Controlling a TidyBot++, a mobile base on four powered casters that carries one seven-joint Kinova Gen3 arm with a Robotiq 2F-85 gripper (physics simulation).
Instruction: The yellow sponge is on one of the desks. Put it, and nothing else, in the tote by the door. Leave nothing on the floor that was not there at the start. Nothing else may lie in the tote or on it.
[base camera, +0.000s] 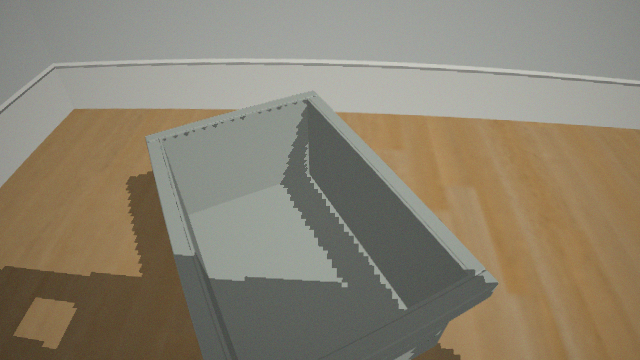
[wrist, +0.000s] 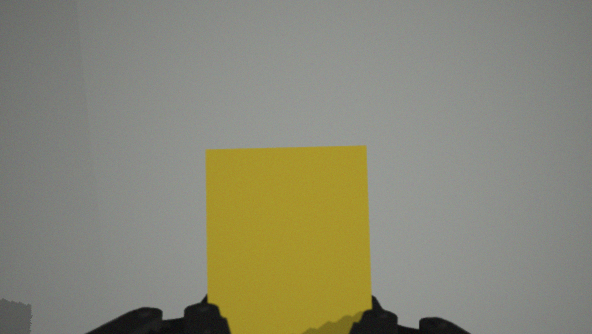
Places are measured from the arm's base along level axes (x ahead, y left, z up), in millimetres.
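Pixels of known places: gripper, fingertip midpoint: (wrist: 291, 300).
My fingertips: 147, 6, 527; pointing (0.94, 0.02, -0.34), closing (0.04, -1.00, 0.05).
Behind a point stands the place of what it marks, as x, y, z.
The yellow sponge (wrist: 289, 225) {126, 9, 579} is held between the two black fingers and sticks out past them in the wrist view, with a plain grey wall behind it. My gripper (wrist: 291, 300) {147, 6, 527} is shut on the sponge; it does not show in the base camera view. The grey tote (base camera: 161, 200) {323, 139, -277} stands open on the floor in the base camera view, turned at an angle. Its visible inside holds no object; shadow covers the near part of its bottom and its right wall. Its nearest left part is cut off by the frame's lower edge.
The wooden floor (base camera: 550, 225) {394, -289, -396} surrounds the tote. A white skirting board (base camera: 350, 87) {647, -45, -349} runs along the grey wall (base camera: 320, 30) {663, 4, -260} behind it, with a corner at the left. Dark shadows lie on the floor left of the tote.
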